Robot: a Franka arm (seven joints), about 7 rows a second.
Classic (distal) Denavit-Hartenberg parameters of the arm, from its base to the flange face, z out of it. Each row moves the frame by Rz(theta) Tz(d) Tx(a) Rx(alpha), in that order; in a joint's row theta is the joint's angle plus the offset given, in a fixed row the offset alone. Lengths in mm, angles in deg.
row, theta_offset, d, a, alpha
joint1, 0, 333, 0, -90
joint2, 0, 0, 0, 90
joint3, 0, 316, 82.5, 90
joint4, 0, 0, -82.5, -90
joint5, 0, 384, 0, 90
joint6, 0, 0, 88, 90
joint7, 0, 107, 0, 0
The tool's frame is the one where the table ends.
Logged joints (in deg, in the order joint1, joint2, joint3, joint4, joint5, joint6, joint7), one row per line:
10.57, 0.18, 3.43, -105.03, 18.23, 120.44, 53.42
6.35, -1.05, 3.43, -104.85, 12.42, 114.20, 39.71
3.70, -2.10, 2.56, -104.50, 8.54, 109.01, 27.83
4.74, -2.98, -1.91, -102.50, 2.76, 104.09, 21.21
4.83, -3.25, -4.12, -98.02, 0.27, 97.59, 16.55
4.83, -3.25, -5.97, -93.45, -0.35, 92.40, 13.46
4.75, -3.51, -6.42, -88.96, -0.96, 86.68, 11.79
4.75, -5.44, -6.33, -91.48, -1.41, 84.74, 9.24
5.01, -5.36, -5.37, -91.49, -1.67, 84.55, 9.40
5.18, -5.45, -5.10, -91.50, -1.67, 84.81, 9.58
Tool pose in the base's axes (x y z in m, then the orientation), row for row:
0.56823, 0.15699, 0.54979, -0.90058, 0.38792, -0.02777, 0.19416
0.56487, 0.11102, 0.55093, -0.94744, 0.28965, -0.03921, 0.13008
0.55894, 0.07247, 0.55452, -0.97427, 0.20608, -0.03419, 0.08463
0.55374, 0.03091, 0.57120, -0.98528, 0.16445, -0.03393, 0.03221
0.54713, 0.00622, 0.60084, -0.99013, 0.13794, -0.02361, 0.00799
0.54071, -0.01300, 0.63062, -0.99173, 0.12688, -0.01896, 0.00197
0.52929, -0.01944, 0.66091, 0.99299, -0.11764, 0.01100, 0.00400
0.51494, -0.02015, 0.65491, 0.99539, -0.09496, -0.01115, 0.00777
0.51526, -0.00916, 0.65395, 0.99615, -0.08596, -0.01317, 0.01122
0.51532, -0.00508, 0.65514, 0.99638, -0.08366, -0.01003, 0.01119
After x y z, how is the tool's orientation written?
As a quaternion, x y z w.
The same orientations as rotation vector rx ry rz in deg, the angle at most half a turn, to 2 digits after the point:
-144.69, 62.33, -4.46
-157.72, 48.22, -6.53
-166.51, 35.22, -5.84
-173.80, 29.01, -5.99
-177.32, 24.70, -4.23
-178.29, 22.81, -3.41
178.28, -21.12, 1.97
178.29, -17.01, -2.00
178.04, -15.36, -2.35
178.08, -14.95, -1.79

